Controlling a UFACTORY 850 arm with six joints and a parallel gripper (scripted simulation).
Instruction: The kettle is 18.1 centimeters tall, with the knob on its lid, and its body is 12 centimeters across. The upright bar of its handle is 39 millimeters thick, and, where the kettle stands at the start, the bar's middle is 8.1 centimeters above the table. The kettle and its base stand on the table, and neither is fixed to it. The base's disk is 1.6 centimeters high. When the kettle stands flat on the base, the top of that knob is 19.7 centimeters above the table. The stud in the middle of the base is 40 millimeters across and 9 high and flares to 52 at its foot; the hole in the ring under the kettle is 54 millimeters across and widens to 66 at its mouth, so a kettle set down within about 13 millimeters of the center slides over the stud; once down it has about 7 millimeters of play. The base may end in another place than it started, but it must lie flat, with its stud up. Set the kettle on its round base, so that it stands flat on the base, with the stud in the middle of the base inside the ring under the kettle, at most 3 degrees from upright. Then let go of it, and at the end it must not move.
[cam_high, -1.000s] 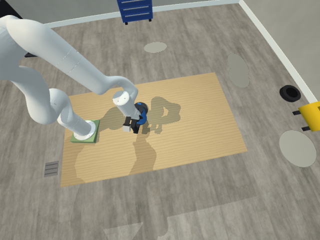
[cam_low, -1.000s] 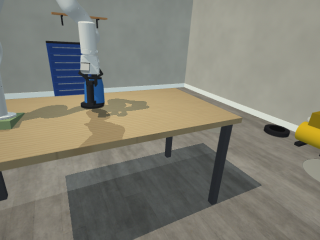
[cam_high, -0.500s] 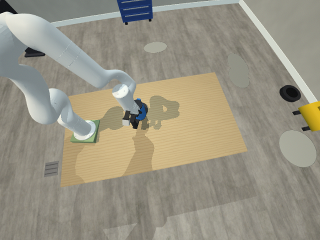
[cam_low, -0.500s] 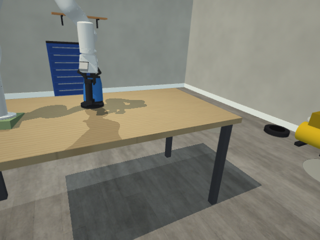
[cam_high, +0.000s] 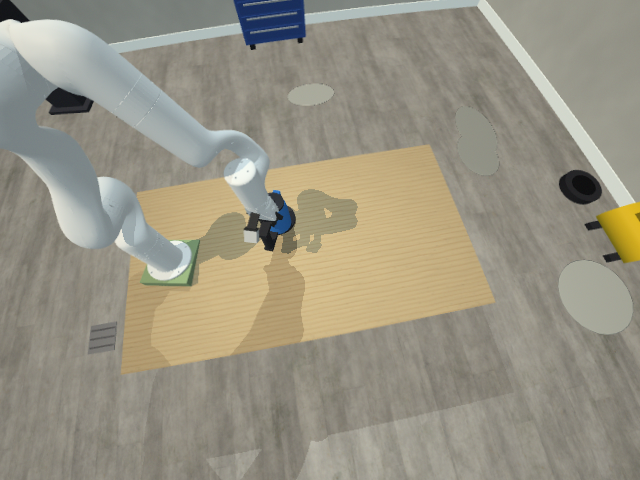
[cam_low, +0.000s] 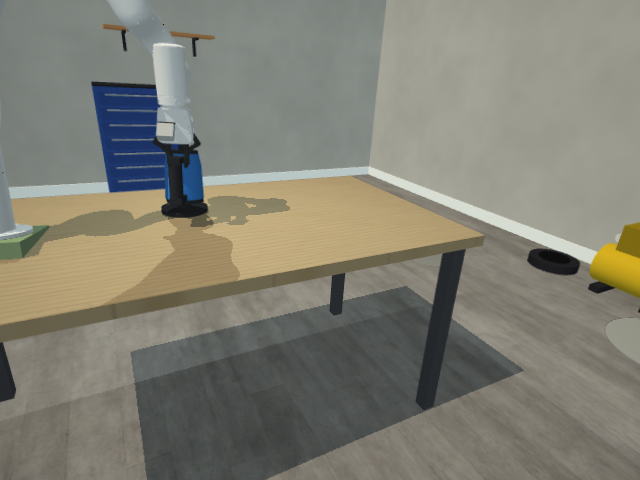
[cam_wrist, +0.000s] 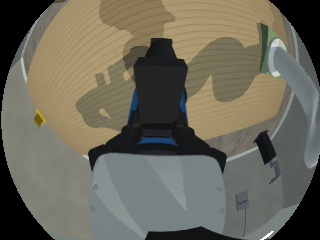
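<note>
My gripper is now 1 cm short of the blue kettle, 3 cm to the right of it and 5 cm above it. Also, from my hand: round black base 1 cm ahead, 9 cm to the left, 18 cm below.
</note>
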